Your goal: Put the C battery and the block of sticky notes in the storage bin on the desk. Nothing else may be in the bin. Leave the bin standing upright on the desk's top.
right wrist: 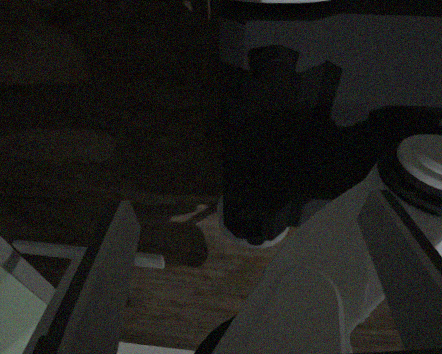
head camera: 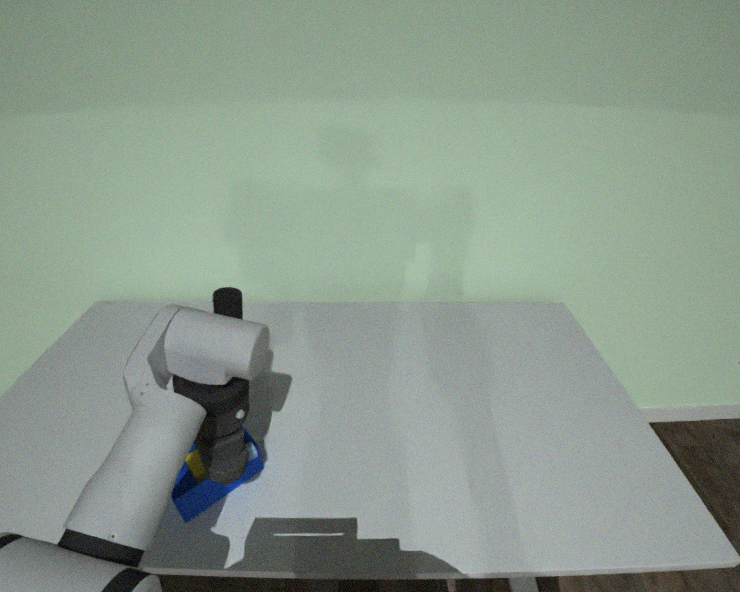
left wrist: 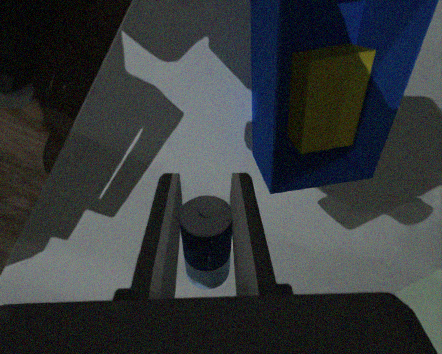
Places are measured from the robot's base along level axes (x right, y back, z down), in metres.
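Pixels of known places: left gripper, fingertip midpoint: [head camera: 220, 471] [left wrist: 206, 186]; right gripper, fingertip midpoint: [right wrist: 248, 209].
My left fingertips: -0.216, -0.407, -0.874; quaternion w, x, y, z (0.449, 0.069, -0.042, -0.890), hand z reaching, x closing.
For each thing: its top centre in the pictures, then the offset to it from my left fingertips, as dx, dy, dz. Level surfaces: height alone.
- blue storage bin, middle of its top: [left wrist: 338, 108] [head camera: 204, 452] -0.073, -0.085, +0.078
- desk, its level: dz +0.153
- C battery, middle of its top: [left wrist: 210, 274] +0.026, -0.018, -0.029
- Wooden floor, its level: dz +0.873
The blue storage bin [head camera: 206, 498] [left wrist: 264, 100] stands upright on the desk [head camera: 555, 469] at the lower left of the head view, partly hidden by the left arm. The yellow block of sticky notes [head camera: 195, 464] [left wrist: 327, 102] is inside it, near one end. My left gripper [head camera: 228, 472] [left wrist: 206, 186] is shut on the C battery [left wrist: 206, 242], which has a dark top and a light blue lower part. The gripper is above the desk and overlaps the bin in the head view; in the left wrist view the battery appears beside the bin's end. My right gripper [right wrist: 248, 209] is open and empty.
The left forearm [head camera: 138, 453] reaches across the desk's left side. A pale green wall [head camera: 370, 203] stands behind the desk. Wooden floor [head camera: 697, 450] shows beyond the desk's right edge. Dark shadows lie on the desk near its front edge.
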